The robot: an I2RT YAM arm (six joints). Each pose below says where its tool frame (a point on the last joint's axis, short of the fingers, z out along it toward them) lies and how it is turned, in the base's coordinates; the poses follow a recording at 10 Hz.
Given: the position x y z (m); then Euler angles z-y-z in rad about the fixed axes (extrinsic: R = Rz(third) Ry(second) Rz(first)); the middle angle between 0 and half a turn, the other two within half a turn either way.
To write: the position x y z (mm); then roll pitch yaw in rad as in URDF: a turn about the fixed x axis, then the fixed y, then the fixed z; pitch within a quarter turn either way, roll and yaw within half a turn. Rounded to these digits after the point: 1 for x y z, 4 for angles.
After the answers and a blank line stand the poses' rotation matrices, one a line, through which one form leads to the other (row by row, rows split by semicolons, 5 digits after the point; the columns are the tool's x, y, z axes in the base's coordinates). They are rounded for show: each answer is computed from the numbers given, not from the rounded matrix.
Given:
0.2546 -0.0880 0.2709 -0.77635 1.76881 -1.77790
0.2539 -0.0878 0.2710 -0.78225 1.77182 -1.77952
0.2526 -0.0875 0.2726 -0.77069 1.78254 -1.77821
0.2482 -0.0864 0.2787 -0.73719 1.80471 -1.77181
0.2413 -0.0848 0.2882 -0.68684 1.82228 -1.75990
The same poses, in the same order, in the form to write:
254.6 -88.0 270.9 -1.8497 0.7747 2.7368
253.9 -87.8 271.0 -1.8522 0.7685 2.7346
252.6 -87.5 272.6 -1.8701 0.7774 2.7210
248.2 -86.4 278.7 -1.9114 0.8041 2.6906
241.3 -84.8 288.2 -1.9558 0.8464 2.6579

-0.65685 0.72657 -0.20161; 0.28144 -0.01182 -0.95951; -0.69953 -0.68699 -0.19672
-0.66023 0.72310 -0.20304; 0.28462 -0.00929 -0.95860; -0.69505 -0.69068 -0.19967
-0.65065 0.73220 -0.20133; 0.29100 -0.00447 -0.95671; -0.70141 -0.68107 -0.21016
-0.62441 0.75656 -0.19423; 0.30237 0.00485 -0.95318; -0.72020 -0.65390 -0.23179
-0.58662 0.78913 -0.18207; 0.30818 0.00962 -0.95128; -0.74893 -0.61415 -0.24884

